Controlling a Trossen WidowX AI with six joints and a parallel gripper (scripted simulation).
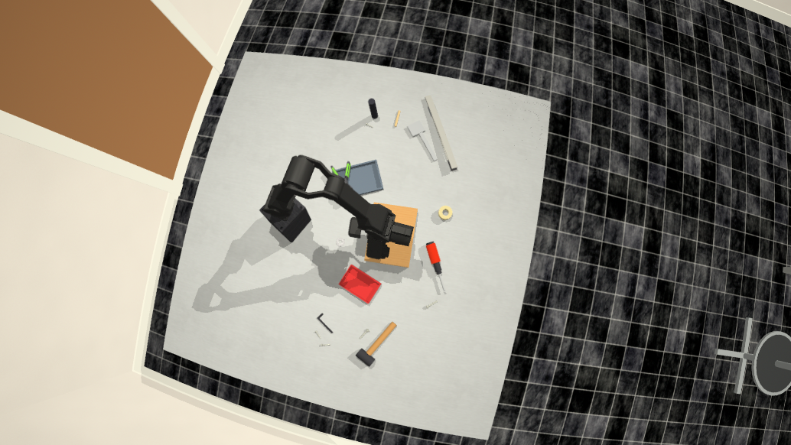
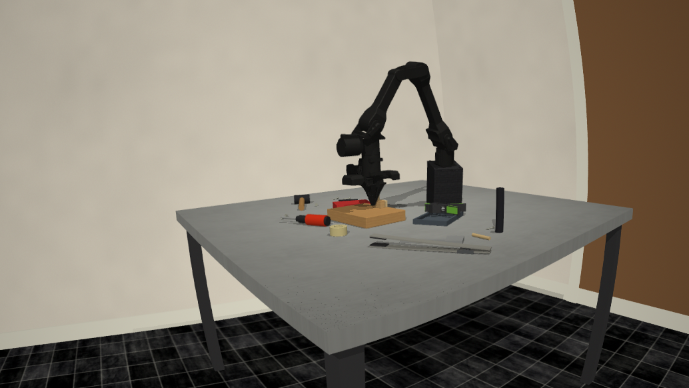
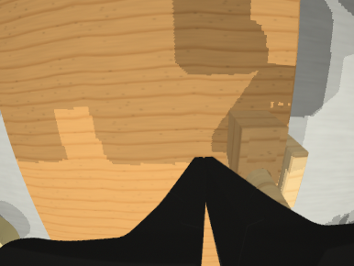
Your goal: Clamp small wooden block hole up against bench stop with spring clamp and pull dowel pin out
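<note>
My gripper is now 2 cm past the dowel pin and 2 cm above it. The rest, counted from my hand: small wooden block 2 cm behind, 3 cm below; then wooden board 3 cm ahead, 1 cm to the left, 6 cm below; then wooden stop 4 cm behind, 3 cm below.
</note>
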